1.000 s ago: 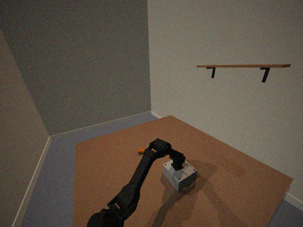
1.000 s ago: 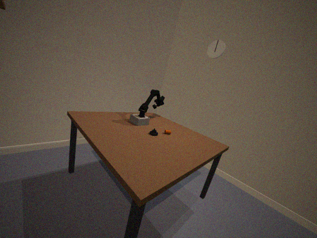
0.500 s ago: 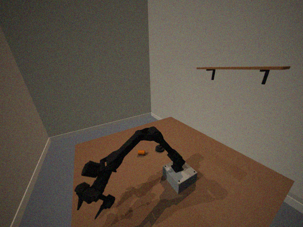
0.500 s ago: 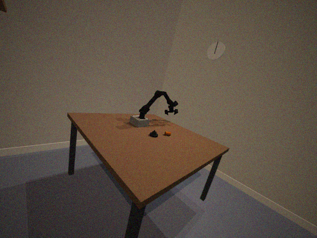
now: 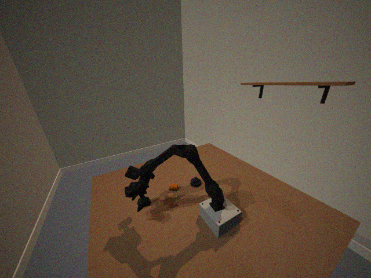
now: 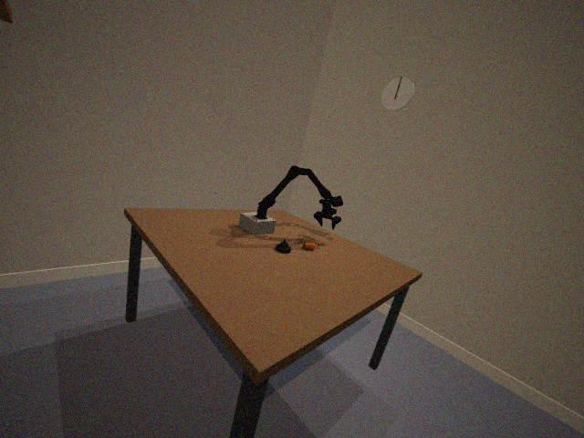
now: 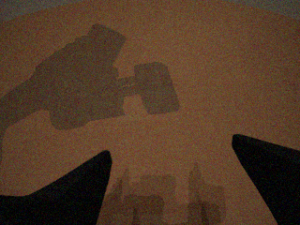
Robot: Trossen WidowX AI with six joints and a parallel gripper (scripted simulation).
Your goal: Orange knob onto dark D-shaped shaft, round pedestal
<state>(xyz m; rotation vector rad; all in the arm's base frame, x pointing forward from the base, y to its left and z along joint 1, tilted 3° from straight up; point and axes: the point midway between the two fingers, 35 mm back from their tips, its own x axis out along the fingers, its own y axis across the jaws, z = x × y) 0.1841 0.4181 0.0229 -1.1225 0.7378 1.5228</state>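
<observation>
Now: gripper tip 27 cm to the left of the orange knob, 14 cm short of it and 7 cm above it. The rest, counted from my gripper tip: round pedestal (45 cm to the right, 13 cm ahead, 6 cm below).
</observation>
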